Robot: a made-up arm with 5 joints.
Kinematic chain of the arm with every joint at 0, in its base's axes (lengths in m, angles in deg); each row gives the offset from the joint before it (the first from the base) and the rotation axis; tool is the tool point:
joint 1: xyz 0 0 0.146 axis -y
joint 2: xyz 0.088 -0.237 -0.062 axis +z
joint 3: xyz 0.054 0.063 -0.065 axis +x
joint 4: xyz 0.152 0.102 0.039 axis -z
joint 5: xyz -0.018 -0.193 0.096 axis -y
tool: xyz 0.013 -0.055 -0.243
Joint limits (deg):
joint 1: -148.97..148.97
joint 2: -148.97..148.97
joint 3: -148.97..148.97
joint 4: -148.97..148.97
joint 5: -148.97..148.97
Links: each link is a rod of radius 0.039 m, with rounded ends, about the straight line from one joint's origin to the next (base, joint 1, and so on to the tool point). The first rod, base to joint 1, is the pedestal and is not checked.
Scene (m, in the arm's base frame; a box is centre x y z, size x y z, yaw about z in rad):
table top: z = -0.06
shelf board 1: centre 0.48 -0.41 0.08 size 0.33 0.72 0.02 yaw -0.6
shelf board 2: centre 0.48 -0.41 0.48 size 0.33 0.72 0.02 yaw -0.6
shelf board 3: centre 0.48 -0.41 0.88 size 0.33 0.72 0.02 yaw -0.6
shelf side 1: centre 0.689 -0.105 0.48 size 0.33 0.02 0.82 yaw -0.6
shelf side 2: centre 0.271 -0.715 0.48 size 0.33 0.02 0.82 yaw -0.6
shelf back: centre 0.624 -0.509 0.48 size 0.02 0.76 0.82 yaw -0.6
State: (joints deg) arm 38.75 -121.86 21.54 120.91 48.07
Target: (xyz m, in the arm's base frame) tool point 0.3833 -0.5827 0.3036
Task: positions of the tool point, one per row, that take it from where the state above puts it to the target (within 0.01 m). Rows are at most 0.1 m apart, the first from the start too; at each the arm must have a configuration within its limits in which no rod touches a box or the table.
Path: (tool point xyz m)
1: 0.3222 -0.2900 0.2464
2: 0.3579 -0.3562 0.2689
3: 0.3807 -0.4294 0.2867
4: 0.3892 -0.5062 0.2985
5: 0.3833 -0.5827 0.3035

